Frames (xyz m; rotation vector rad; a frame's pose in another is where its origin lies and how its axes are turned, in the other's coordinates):
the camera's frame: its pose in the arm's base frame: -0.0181 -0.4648 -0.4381 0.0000 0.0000 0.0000
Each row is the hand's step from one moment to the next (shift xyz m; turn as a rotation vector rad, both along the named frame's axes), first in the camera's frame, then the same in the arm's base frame.
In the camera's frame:
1: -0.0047 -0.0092 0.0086 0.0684 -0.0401 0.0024
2: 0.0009 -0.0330 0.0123 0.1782 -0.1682 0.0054
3: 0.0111 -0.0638 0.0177 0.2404 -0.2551 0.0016
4: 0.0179 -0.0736 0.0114 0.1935 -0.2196 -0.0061
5: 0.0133 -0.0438 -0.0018 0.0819 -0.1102 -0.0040
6: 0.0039 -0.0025 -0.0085 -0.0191 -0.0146 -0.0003
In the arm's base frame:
1: -0.0047 -0.0092 0.0086 0.0684 -0.0401 0.0024
2: 0.0009 -0.0330 0.0123 0.1782 -0.1682 0.0054
3: 0.0111 -0.0638 0.0177 0.2404 -0.2551 0.0016
4: 0.0179 -0.0736 0.0114 0.1935 -0.2196 -0.0061
5: 0.0133 -0.0438 -0.0018 0.0819 -0.1102 -0.0040
6: 0.0039 -0.0025 -0.0085 -0.0191 -0.0146 -0.0003

